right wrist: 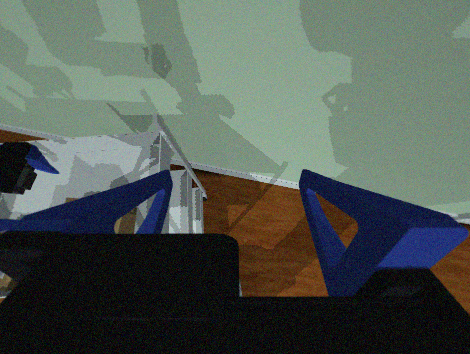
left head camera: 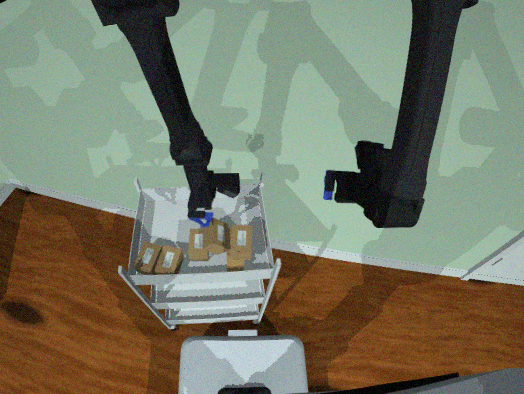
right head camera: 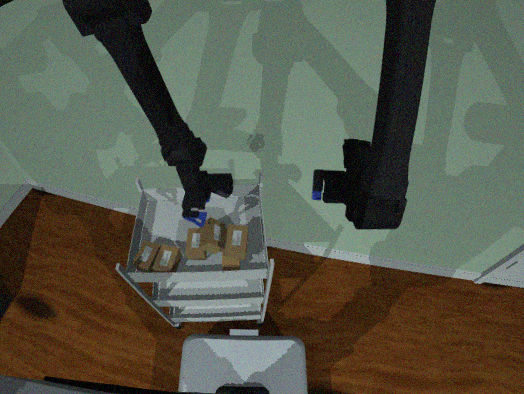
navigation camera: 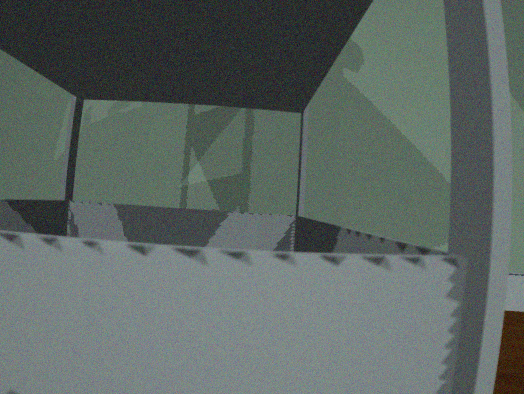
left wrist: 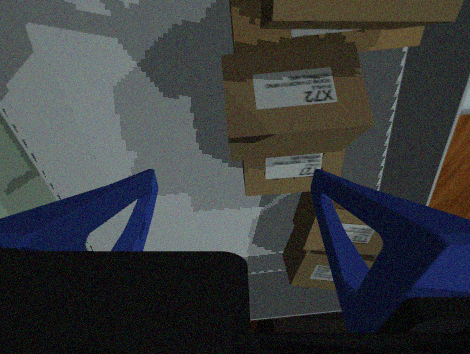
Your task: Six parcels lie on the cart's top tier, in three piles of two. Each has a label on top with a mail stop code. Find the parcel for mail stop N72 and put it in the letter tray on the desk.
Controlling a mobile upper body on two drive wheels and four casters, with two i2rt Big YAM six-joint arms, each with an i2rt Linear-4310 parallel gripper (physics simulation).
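Places are measured from the left arm's base along level axes (x ahead, y left, z up), in centimetres.
Pixels of known places: left gripper, fingertip midpoint: (right wrist: 47,196) (left head camera: 207,214) (right head camera: 204,213) (left wrist: 234,178); right gripper, fingertip midpoint: (right wrist: 235,176) (left head camera: 343,179).
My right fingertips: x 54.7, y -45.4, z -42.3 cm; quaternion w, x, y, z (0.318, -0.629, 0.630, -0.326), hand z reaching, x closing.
Observation:
Ahead of a thing's pixels: the offset from my right fingertips to its top centre. "*": to the spot under its first point. Level surfaces: height alone.
The cart @(* dx -14.1, dy +36.5, dz -27.4 cm) (left head camera: 200,276) (right head camera: 200,274) holds the parcels on its top tier. In the left wrist view, a parcel labelled X72 @(dx -1.0, dy +32.5, dz -22.4 cm) (left wrist: 300,117) lies beside a lower parcel whose label ends in 27 @(* dx +1.3, dy +38.7, dz -27.5 cm) (left wrist: 255,175). A higher parcel @(* dx -3.6, dy +27.2, dz -22.3 cm) (left wrist: 365,10) partly covers another parcel @(* dx -8.5, dy +28.3, dz -27.3 cm) (left wrist: 395,37) and its label. Two parcels @(dx -8.1, dy +53.4, dz -27.4 cm) (left head camera: 149,256) @(dx -9.0, dy +46.7, dz -27.4 cm) (left head camera: 169,260) lie at the tier's left; their codes are not clearly readable. My left gripper (left head camera: 202,216) (right head camera: 200,210) (left wrist: 234,178) is open and empty above the tier, near the middle parcels. My right gripper (left head camera: 328,190) (right head camera: 317,192) (right wrist: 235,176) is open and empty, right of the cart. The letter tray does not show.
A light grey rounded box (left head camera: 242,365) (right head camera: 242,362) stands below the cart in the picture. A green wall or surface (left head camera: 310,100) lies beyond the wooden floor @(dz -98.7 cm) (left head camera: 400,320). A white panel (left head camera: 505,257) shows at the right edge. Upright posts rise at the cart's corners.

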